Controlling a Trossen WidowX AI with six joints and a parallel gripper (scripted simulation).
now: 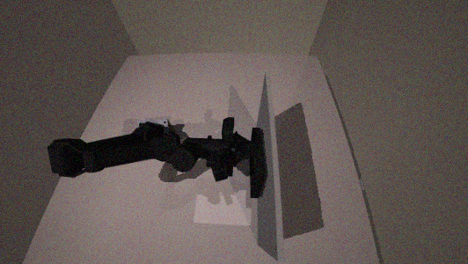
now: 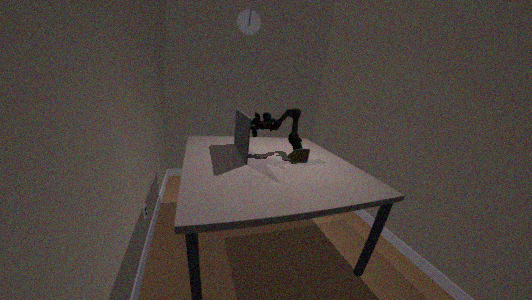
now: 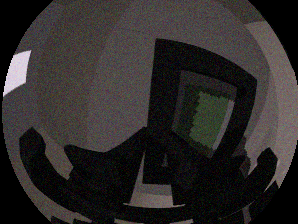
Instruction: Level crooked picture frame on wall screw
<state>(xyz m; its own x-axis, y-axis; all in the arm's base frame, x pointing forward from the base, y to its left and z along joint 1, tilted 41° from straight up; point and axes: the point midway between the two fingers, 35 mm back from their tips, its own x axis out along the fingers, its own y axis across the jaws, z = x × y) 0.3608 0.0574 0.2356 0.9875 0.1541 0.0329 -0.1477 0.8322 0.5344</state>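
Now: the picture frame 10 mm to the right of my gripper tip and 50 mm below it. From my gripper tip the other things lie so: wall panel (20 mm ahead, 10 mm to the right, 70 mm below).
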